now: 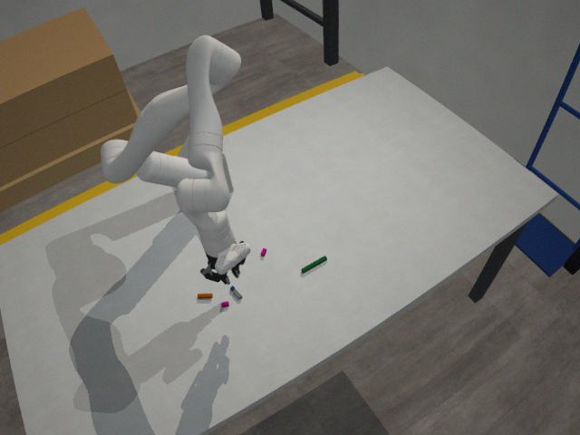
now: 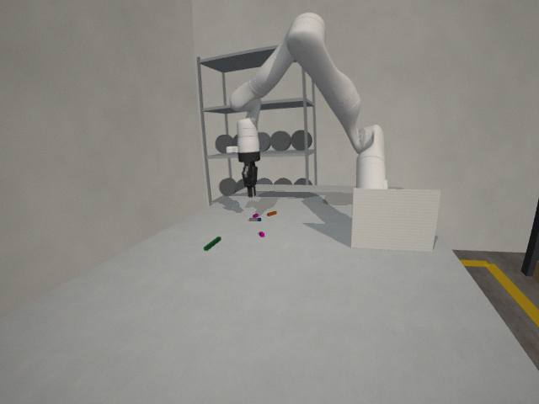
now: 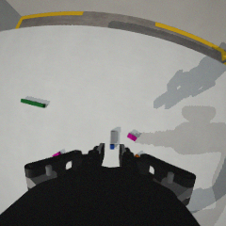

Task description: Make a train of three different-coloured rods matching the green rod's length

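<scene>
The orange rod is 40 mm behind my hand, 80 mm to the right of it and 100 mm below it. Round my hand: grey rod: 100 mm below; then blue rod: 20 mm behind, 100 mm below; then green rod: 40 mm ahead, 230 mm to the left, 100 mm below.
</scene>
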